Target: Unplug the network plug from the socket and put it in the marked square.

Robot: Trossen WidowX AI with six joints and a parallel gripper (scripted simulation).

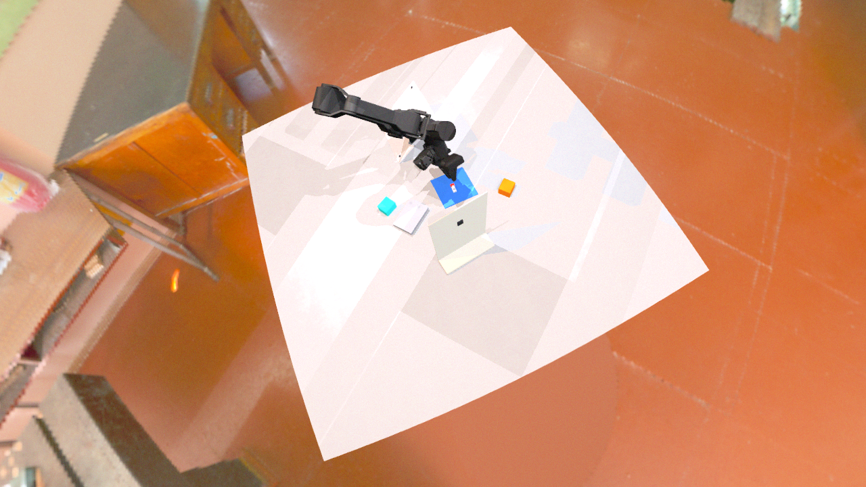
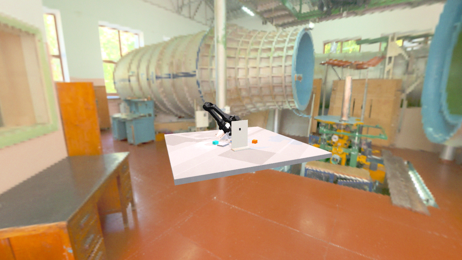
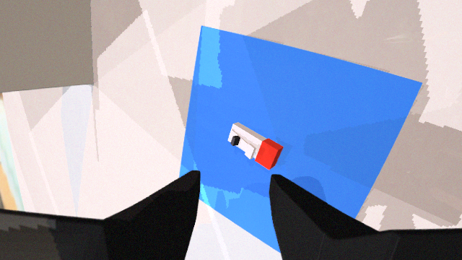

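The network plug lies 1 cm ahead of my gripper tip and 3 cm below it. From my gripper tip the other things lie so: small grey flat plate (5 cm ahead, 17 cm to the right, 3 cm below); blue marked square (1 cm ahead, 4 cm below); orange cube (9 cm ahead, 15 cm to the left, 2 cm below).
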